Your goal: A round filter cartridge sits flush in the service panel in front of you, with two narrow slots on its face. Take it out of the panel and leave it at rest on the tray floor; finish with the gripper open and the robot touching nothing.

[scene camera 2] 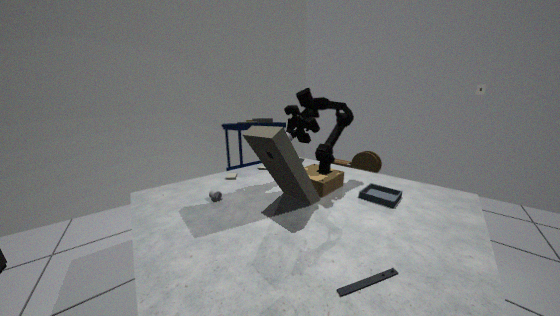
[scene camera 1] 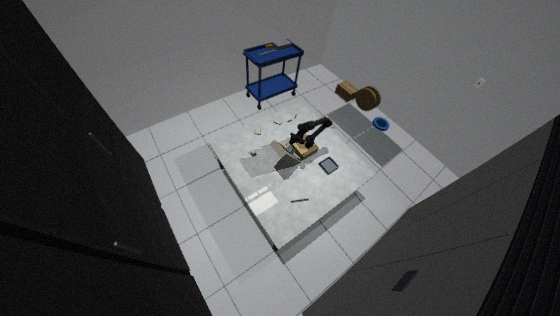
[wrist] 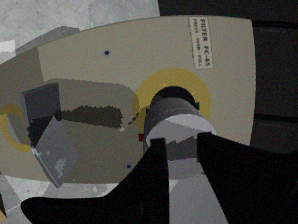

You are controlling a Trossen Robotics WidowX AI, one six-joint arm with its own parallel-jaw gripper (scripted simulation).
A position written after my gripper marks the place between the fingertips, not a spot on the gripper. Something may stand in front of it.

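Note:
My gripper is visible in scene camera 2 (scene camera 2: 287, 137), and I find the same gripper (wrist: 178, 140) in the wrist view. There is a round filter cartridge (wrist: 176, 120) that I can see as well.

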